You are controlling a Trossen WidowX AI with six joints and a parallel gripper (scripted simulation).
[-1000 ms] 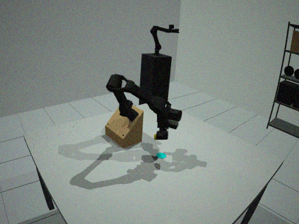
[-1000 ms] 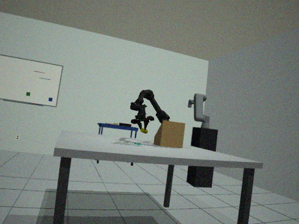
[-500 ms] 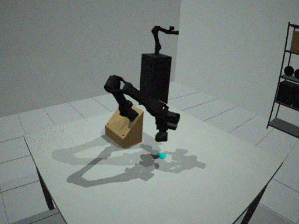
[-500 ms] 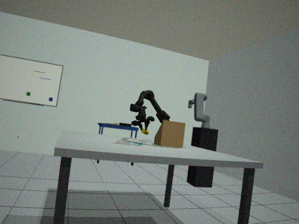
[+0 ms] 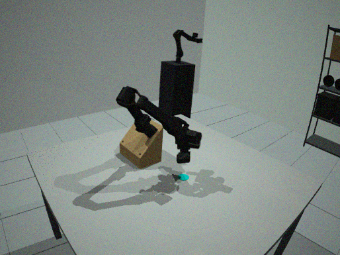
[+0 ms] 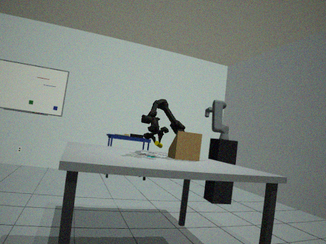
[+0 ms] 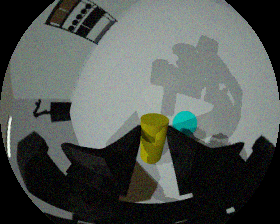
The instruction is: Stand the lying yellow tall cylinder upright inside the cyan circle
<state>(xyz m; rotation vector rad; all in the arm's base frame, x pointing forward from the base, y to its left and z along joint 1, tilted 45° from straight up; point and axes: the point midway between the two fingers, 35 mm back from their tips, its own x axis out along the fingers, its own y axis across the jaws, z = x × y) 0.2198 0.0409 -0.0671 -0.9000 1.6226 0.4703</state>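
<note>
My gripper tip is 3 cm short of the cyan circle, 3 cm to the left of it and 10 cm above it. Round my gripper tip: yellow tall cylinder (1 cm behind, 1 cm to the right, 1 cm below).
</note>
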